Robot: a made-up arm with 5 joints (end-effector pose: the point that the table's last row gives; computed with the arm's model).
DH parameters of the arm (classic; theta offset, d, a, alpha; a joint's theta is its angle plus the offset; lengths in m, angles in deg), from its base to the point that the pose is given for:
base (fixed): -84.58 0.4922 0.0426 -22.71
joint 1: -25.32 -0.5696 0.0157 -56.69
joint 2: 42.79 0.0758 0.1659 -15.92
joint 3: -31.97 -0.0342 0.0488 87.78
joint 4: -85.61 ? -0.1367 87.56
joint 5: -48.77 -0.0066 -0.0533 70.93
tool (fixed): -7.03 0.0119 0 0
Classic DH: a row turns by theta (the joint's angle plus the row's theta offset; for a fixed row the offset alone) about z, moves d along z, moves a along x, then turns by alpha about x.
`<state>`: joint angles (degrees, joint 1 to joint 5).
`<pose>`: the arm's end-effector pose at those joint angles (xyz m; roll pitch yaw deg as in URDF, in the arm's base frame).
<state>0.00 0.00 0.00 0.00 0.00</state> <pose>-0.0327 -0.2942 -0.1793 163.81 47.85 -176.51</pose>
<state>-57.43 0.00 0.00 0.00 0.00</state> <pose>-0.3049 -0.3777 -0.0626 -163.33 53.90 155.67</pose>
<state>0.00 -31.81 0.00 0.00 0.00</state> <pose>-0.0780 -0.3646 -0.0701 -160.12 32.66 -159.55</pose>
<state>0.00 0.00 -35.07 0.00 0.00</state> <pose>-0.0367 -0.3295 -0.1436 -154.49 32.12 -148.11</pose>
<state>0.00 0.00 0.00 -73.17 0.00</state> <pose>-0.1734 -0.4566 -0.1733 169.31 49.15 114.53</pose>
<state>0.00 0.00 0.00 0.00 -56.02</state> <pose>-0.0778 -0.2929 -0.1551 -33.66 75.68 -18.81</pose>
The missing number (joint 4, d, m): -0.0995
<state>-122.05 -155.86 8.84 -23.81 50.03</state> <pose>-0.0432 -0.0492 0.3093 -44.31 67.82 50.75</pose>
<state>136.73 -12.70 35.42 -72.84 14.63</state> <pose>-0.1347 0.2571 -0.2859 115.38 0.72 -127.34</pose>
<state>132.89 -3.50 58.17 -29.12 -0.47</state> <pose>-0.2790 0.2391 -0.1704 69.59 12.93 -118.81</pose>
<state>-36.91 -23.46 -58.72 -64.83 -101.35</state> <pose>-0.3476 -0.2711 0.1423 -57.83 -59.34 -106.92</pose>
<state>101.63 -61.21 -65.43 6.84 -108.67</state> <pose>0.0631 -0.0306 0.0231 -108.74 -4.85 48.37</pose>
